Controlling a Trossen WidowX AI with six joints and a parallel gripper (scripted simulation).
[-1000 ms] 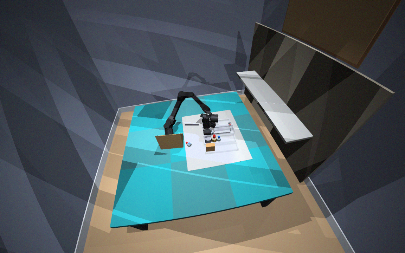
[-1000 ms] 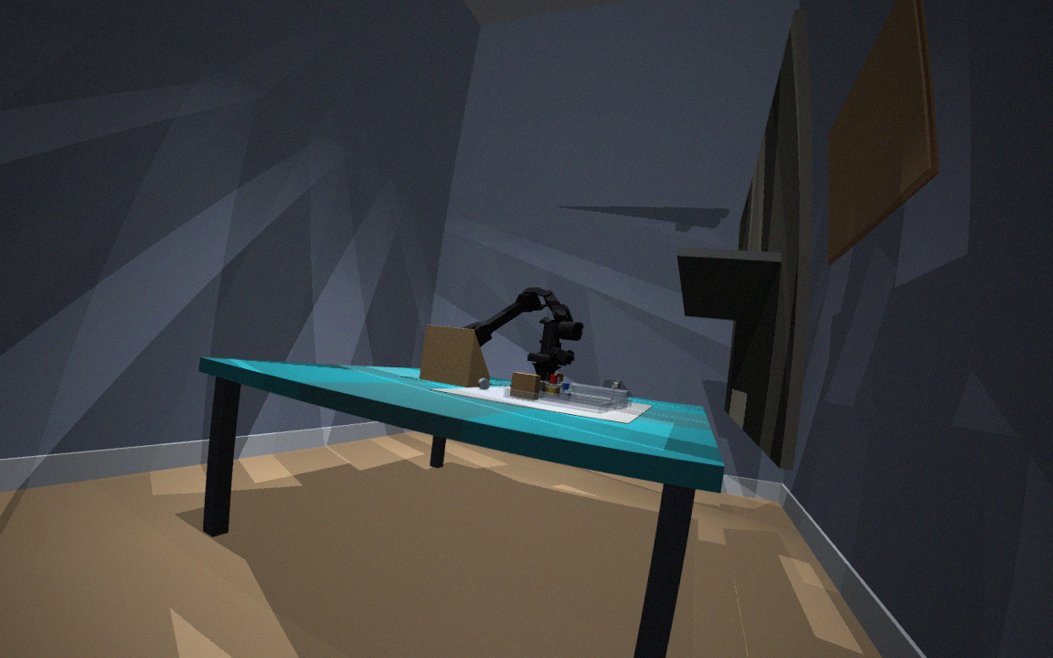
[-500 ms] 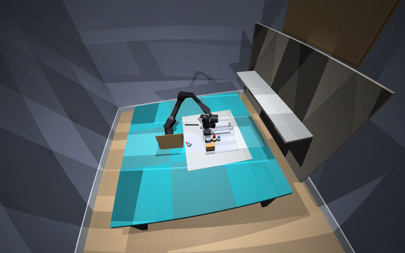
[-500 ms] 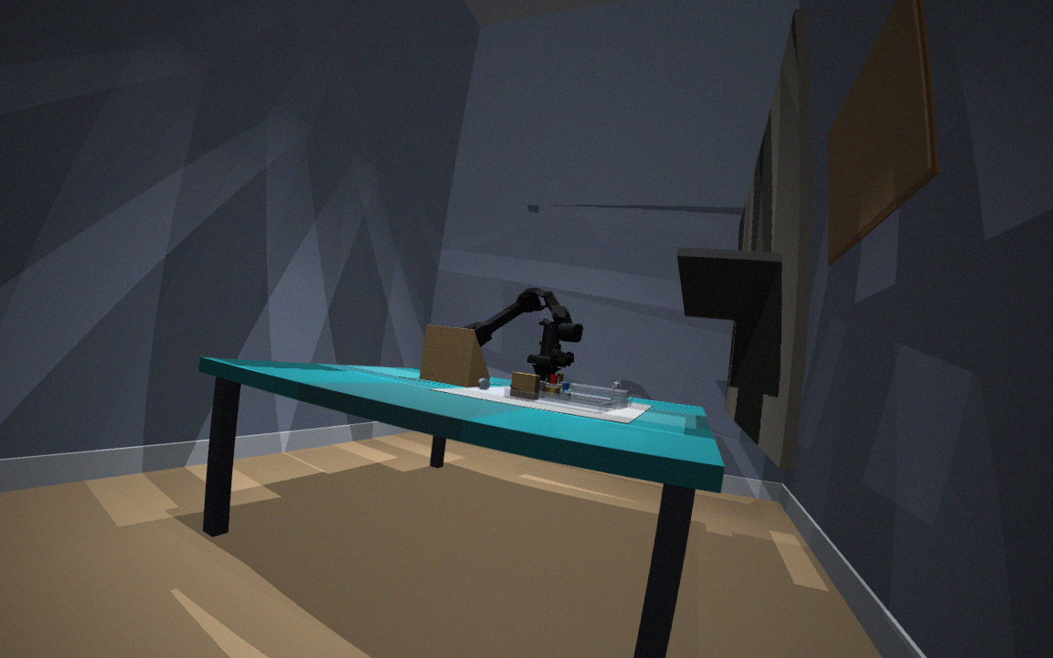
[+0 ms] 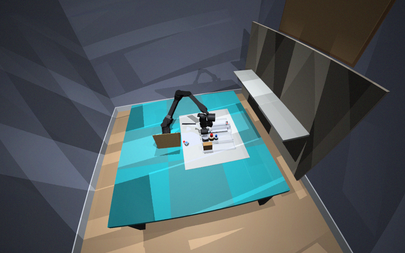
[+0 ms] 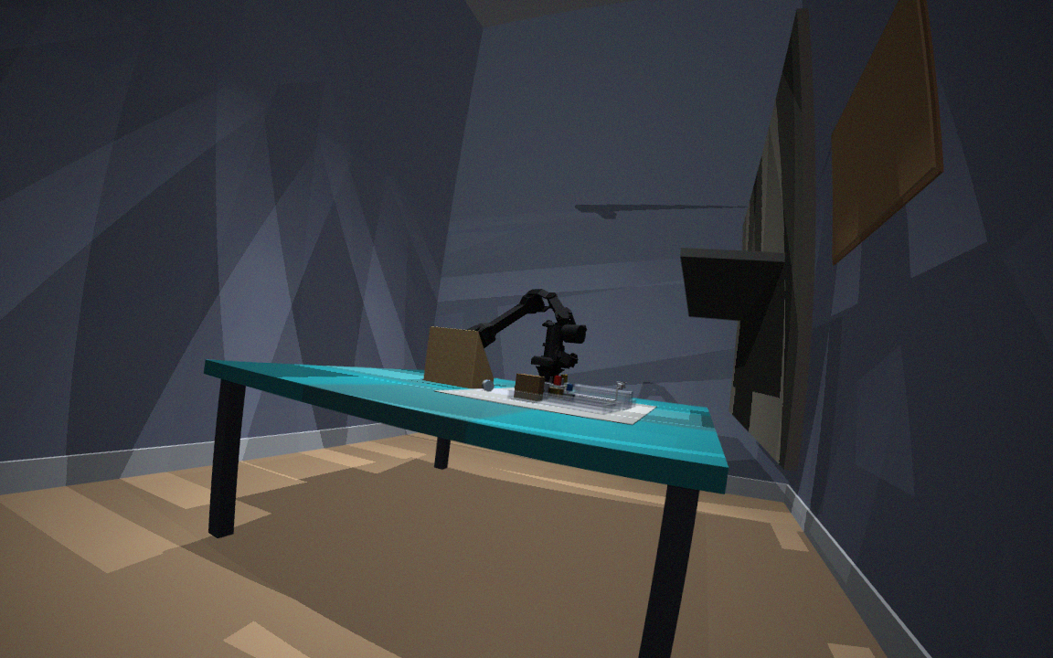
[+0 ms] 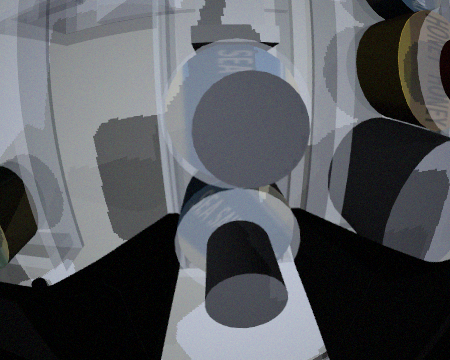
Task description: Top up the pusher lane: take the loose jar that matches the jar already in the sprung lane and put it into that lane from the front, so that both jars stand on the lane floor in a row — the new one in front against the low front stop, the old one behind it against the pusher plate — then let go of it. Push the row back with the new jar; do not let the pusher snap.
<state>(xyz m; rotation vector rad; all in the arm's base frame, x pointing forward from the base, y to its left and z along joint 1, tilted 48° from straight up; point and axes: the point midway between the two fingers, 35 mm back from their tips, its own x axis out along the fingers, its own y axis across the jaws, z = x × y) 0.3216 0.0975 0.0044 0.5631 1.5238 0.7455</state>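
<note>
Right now my gripper tip is 10 mm short of the grey can and 80 mm to the left of it. Round my gripper tip: black rod (150 mm behind, 140 mm to the left, 20 mm below); then brown block (30 mm ahead, 170 mm to the right, 10 mm above); then grey pusher plate (150 mm ahead, 40 mm to the left, 20 mm above).
</note>
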